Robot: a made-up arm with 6 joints. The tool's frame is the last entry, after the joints. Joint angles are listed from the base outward. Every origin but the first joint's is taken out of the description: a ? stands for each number. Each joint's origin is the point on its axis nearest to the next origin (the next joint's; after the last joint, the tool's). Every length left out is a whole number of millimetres.
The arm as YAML. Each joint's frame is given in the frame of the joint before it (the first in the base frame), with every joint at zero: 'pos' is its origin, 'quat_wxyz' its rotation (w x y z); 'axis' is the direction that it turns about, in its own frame. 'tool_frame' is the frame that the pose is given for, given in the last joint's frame.
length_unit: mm
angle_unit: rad
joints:
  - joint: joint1
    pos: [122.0, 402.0, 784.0]
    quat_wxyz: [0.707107, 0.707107, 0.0, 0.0]
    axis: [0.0, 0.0, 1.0]
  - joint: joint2
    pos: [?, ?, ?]
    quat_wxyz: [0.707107, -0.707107, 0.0, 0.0]
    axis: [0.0, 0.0, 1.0]
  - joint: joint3
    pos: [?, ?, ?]
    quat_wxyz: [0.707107, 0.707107, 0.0, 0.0]
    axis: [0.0, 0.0, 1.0]
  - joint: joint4
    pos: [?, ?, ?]
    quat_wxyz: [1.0, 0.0, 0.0, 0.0]
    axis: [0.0, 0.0, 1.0]
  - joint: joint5
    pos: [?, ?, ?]
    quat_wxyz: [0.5, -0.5, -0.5, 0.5]
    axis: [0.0, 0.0, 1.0]
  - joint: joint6
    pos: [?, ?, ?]
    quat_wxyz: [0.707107, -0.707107, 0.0, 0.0]
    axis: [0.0, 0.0, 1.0]
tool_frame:
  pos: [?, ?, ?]
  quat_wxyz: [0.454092, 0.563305, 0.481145, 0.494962]
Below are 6 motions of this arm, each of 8 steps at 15 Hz.
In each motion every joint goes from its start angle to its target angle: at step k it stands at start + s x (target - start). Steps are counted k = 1, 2, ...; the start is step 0. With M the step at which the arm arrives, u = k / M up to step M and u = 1 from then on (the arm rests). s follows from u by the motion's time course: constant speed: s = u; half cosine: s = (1 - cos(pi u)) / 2; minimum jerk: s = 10 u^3 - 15 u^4 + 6 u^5.
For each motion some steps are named. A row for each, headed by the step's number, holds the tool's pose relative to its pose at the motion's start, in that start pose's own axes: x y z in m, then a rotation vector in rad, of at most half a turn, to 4 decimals.
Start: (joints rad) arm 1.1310 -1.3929 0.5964 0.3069 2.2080 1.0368
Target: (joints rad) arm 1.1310 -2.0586 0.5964 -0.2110 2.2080 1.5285
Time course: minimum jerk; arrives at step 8
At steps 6, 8:
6: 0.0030 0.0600 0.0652 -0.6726 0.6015 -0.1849
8: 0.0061 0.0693 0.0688 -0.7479 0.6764 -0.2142

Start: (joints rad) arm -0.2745 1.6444 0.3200 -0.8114 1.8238 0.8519
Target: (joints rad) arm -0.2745 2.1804 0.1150 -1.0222 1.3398 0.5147
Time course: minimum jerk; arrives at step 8
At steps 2, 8:
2: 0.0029 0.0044 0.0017 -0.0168 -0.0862 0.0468
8: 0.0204 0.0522 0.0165 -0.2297 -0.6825 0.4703

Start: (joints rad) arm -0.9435 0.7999 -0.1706 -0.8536 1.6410 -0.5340
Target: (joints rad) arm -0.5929 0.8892 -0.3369 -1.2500 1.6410 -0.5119
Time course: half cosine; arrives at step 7
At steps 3, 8:
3: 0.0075 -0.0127 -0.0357 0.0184 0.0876 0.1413
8: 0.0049 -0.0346 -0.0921 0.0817 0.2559 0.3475

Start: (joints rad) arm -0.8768 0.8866 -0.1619 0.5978 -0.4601 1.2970
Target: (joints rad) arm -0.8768 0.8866 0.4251 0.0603 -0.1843 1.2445
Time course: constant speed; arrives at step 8
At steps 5, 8:
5: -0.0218 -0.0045 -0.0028 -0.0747 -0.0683 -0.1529
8: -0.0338 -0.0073 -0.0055 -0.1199 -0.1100 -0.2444

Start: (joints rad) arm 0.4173 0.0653 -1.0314 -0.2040 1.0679 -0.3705
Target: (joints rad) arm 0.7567 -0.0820 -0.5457 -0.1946 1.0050 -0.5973
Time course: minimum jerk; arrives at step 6
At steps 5, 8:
5: -0.0094 -0.0956 0.0463 -0.2802 -0.5905 -0.6742
8: -0.0104 -0.0986 0.0480 -0.2938 -0.6114 -0.6983

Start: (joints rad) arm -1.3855 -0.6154 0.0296 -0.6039 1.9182 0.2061
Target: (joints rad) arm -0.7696 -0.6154 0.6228 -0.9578 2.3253 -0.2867
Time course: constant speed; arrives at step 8
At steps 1, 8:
1: 0.0026 -0.0143 0.0117 -0.0069 -0.0584 -0.0906
8: -0.0084 -0.1164 0.0791 -0.1517 -0.2716 -0.6776

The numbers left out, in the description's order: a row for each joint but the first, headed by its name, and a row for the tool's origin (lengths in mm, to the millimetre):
joint2: -69.0 -286.0 0.0
joint3: 2.0 66.0 0.0
joint4: -5.0 36.0 0.0
joint5: 66.0 -16.0 0.0
joint6: -59.0 -82.0 0.0
tool: -17.0 -4.0 0.0

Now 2 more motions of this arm.
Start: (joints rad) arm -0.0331 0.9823 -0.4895 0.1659 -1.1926 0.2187
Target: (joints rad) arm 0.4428 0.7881 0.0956 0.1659 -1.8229 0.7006
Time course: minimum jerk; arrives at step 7
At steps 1, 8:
1: 0.0036 -0.0001 0.0031 0.0041 -0.0015 0.0171
8: 0.1082 0.0487 0.1401 -0.1245 0.2898 0.8476

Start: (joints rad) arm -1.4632 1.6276 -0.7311 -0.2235 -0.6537 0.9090
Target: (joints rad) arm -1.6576 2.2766 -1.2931 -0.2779 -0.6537 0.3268
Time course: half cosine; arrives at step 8
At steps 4, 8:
4: -0.0126 -0.0011 -0.0412 -0.1827 0.0832 -0.1635
8: -0.0386 -0.0047 -0.0609 -0.4476 0.0969 -0.3268

